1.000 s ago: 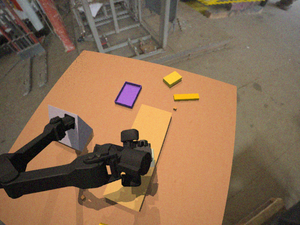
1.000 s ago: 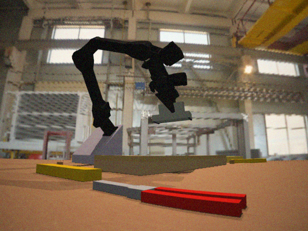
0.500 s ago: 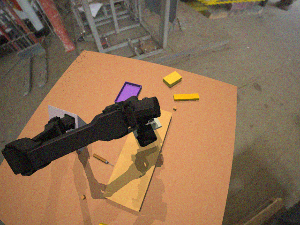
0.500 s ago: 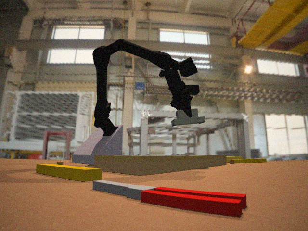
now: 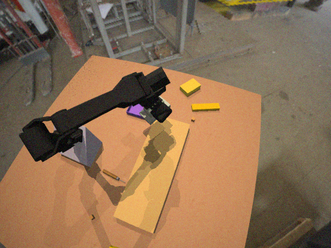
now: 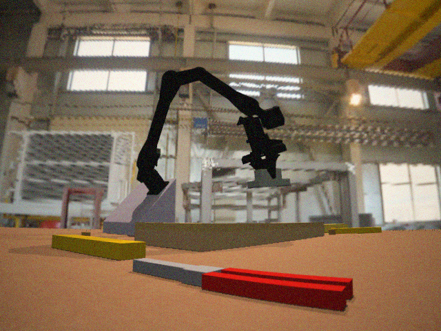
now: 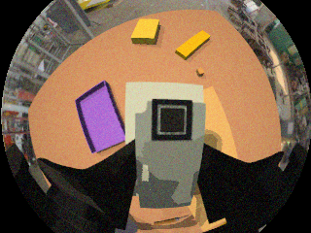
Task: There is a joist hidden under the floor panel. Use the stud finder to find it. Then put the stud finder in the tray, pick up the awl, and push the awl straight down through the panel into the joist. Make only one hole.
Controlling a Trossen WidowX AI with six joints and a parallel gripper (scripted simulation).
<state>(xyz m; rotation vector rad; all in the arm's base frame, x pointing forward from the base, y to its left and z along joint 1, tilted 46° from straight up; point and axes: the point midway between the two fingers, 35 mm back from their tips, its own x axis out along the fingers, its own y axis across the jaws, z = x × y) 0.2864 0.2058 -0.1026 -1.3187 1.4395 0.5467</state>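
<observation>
Right now the purple tray is 140 mm behind my gripper tip, 90 mm to the left of it and 170 mm below it. The rest, counted from my gripper tip: stud finder: 20 mm above; yellow block: 90 mm ahead, 310 mm to the left, 170 mm below; awl: 90 mm behind, 320 mm to the right, 170 mm below.
</observation>
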